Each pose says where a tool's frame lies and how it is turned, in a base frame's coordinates. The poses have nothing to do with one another.
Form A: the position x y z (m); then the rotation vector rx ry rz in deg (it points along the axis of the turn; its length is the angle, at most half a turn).
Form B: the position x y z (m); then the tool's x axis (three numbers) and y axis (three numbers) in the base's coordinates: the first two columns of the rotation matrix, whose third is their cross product. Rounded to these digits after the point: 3 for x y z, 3 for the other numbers.
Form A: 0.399 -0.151 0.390 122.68 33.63 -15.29
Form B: 0.399 -0.151 0.390 0.866 0.313 -0.391 0.500 -0.506 0.703
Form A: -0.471 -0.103 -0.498 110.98 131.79 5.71
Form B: -0.471 -0.103 -0.498 -0.166 0.984 -0.059 0.976 0.173 0.136
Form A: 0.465 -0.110 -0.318 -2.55 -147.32 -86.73
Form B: 0.465 -0.110 -0.318 -0.987 -0.054 0.150 0.105 0.488 0.866
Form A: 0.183 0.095 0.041 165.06 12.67 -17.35
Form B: 0.183 0.095 0.041 0.967 0.124 -0.222 0.173 -0.961 0.217
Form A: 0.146 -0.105 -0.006 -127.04 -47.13 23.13
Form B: 0.146 -0.105 -0.006 0.747 0.664 -0.038 0.437 -0.533 -0.725
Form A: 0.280 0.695 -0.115 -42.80 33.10 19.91
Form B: 0.280 0.695 -0.115 0.791 0.094 -0.604 -0.490 0.688 -0.535
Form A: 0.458 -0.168 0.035 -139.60 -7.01 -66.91
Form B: 0.458 -0.168 0.035 0.641 -0.105 0.761 0.260 -0.902 -0.344
